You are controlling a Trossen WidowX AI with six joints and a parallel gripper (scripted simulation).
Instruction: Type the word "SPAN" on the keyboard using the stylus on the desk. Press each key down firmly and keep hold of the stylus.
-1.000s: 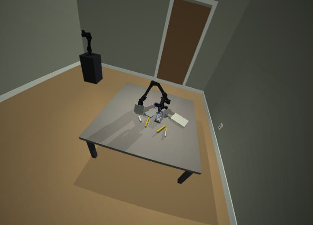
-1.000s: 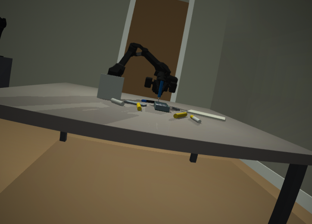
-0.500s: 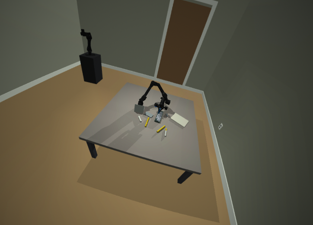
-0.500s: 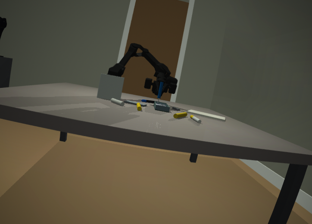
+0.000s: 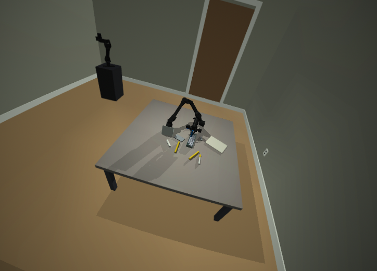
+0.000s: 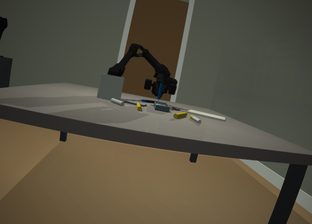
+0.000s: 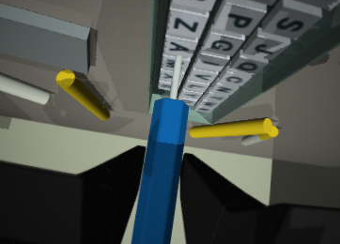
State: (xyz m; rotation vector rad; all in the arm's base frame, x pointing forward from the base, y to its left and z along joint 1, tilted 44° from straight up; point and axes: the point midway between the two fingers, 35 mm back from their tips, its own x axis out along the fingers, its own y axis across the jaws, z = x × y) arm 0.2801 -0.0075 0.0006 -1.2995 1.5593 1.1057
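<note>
Right now my gripper tip is 10 mm above the blue stylus. The rest, counted from my gripper tip: blue pen: 200 mm to the left, 70 mm below, 30 mm behind; cream pad: 320 mm ahead, 70 mm below, 20 mm to the left; flat grey slab: 130 mm behind, 70 mm below, 20 mm to the right.
</note>
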